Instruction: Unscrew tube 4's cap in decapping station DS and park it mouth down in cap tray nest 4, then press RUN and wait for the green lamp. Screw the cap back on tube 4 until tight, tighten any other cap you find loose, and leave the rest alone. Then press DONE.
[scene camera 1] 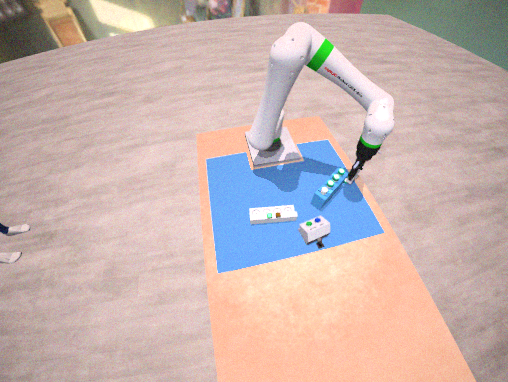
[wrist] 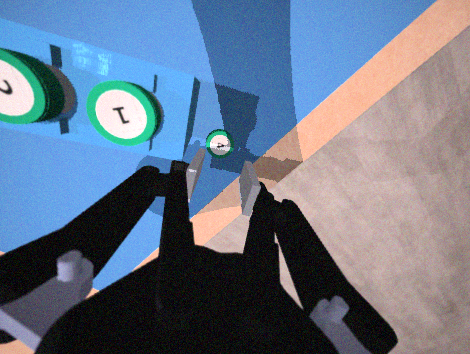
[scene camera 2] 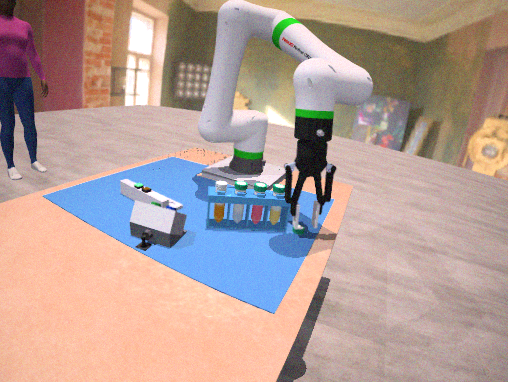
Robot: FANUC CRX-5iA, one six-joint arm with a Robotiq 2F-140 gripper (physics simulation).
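The blue rack holds four tubes. Green caps 1 and 2 show in the wrist view. The orange-filled tube at the rack's far end from the gripper has a white top without a green cap. Cap 4 lies on the blue mat, number up, just off the rack's cap 1 end. My gripper is partly open and empty, pointing down, low above the mat beside cap 4, which shows beyond the fingertips. The white cap tray has no caps visible in its nests.
The grey button box has a green and a blue button. A bright green square and a brown square show at the cap tray. The mat's edge runs close to the gripper. The arm's base stands behind the rack.
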